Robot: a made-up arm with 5 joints.
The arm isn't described. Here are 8 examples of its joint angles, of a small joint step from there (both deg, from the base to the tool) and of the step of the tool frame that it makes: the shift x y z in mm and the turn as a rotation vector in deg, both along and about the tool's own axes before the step.
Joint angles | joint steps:
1: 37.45 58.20 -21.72 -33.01 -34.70 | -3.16 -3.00 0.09 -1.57 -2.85
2: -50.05 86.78 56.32 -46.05 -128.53 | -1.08 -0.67 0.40 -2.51 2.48
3: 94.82 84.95 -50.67 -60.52 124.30 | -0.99 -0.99 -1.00 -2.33 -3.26
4: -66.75 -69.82 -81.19 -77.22 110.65 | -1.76 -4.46 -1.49 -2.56 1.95
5: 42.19 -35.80 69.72 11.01 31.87 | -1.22 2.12 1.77 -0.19 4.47
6: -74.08 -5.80 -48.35 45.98 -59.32 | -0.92 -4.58 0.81 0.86 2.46
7: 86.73 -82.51 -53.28 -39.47 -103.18 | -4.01 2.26 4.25 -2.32 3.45
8: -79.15 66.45 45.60 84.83 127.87 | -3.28 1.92 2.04 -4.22 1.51
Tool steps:
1: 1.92 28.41 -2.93 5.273 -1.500 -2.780
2: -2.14 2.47 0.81 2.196 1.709 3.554
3: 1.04 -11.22 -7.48 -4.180 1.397 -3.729
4: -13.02 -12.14 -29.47 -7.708 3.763 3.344
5: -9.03 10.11 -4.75 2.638 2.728 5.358
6: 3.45 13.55 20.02 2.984 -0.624 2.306
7: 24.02 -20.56 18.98 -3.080 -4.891 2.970
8: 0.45 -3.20 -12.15 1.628 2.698 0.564
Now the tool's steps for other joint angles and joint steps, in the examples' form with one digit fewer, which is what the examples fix.
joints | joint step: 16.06 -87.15 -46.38 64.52 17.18 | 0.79 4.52 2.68 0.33 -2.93
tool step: -16.3 6.7 -33.0 1.36 7.41 -2.21
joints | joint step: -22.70 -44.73 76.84 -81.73 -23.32 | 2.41 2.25 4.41 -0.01 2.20
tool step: -4.8 -11.3 20.9 -4.32 5.32 3.94
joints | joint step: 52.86 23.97 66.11 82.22 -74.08 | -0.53 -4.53 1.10 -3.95 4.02
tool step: -0.8 0.3 6.2 6.99 -2.43 4.12
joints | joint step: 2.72 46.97 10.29 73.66 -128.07 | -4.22 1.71 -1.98 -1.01 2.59
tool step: -17.1 -8.2 0.0 2.72 -1.29 5.81
